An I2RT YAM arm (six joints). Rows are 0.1 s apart.
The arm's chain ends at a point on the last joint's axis. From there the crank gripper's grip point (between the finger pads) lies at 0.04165 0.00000 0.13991 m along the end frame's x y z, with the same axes.
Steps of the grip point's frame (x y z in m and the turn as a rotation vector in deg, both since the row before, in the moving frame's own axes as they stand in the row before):
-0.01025 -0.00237 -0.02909 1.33 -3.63 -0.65
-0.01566 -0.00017 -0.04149 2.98 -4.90 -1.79
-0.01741 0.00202 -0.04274 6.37 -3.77 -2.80
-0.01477 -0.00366 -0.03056 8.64 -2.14 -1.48
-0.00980 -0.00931 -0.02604 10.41 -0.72 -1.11
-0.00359 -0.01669 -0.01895 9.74 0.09 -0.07
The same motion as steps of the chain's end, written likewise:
-0.00129 0.00133 -0.03140 1.33 -3.63 -0.65
-0.00343 0.00830 -0.04431 2.98 -4.90 -1.79
-0.00771 0.01948 -0.04419 6.37 -3.77 -2.80
-0.00925 0.01847 -0.03034 8.64 -2.14 -1.48
-0.00780 0.01680 -0.02417 10.41 -0.72 -1.11
-0.00379 0.00702 -0.01686 9.74 0.09 -0.07

